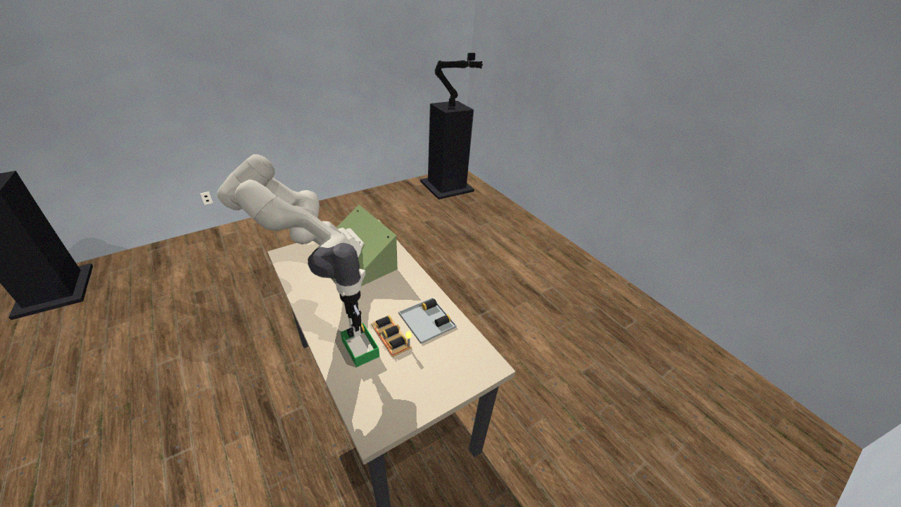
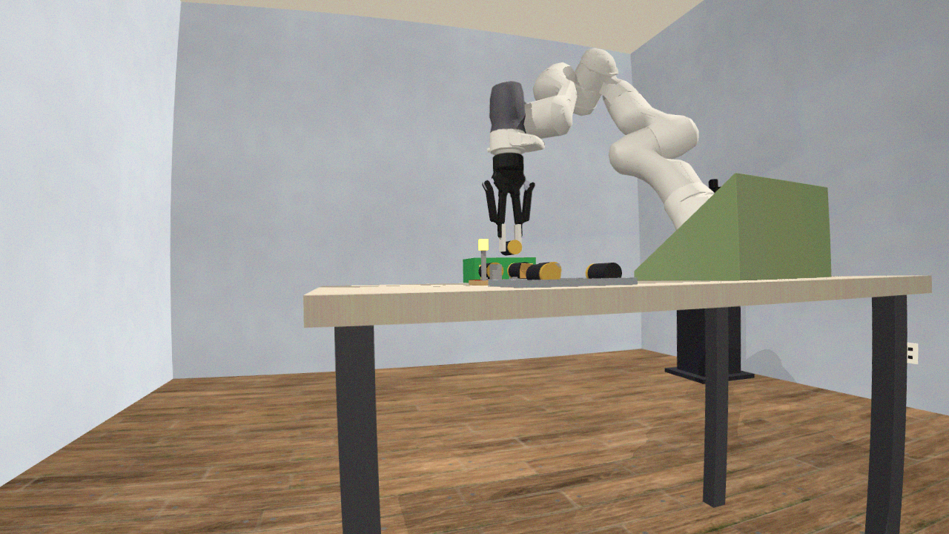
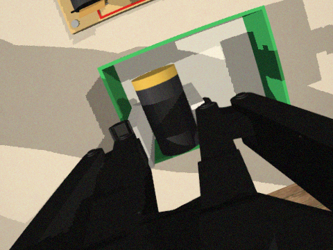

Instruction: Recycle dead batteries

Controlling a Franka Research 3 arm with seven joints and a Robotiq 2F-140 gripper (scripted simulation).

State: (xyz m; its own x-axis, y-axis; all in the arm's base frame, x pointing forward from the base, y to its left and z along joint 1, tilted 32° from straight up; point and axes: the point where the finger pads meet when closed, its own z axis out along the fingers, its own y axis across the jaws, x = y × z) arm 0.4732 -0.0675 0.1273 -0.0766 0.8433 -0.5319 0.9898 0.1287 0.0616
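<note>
My gripper is now 90 mm above the green recycling box and 30 mm short of it. Round my hand: battery holder 140 mm to the left, 100 mm below, 20 mm ahead; then grey tray 320 mm to the left, 100 mm below, 10 mm ahead; then bulb post 180 mm to the left, 110 mm ahead, 70 mm below.
</note>
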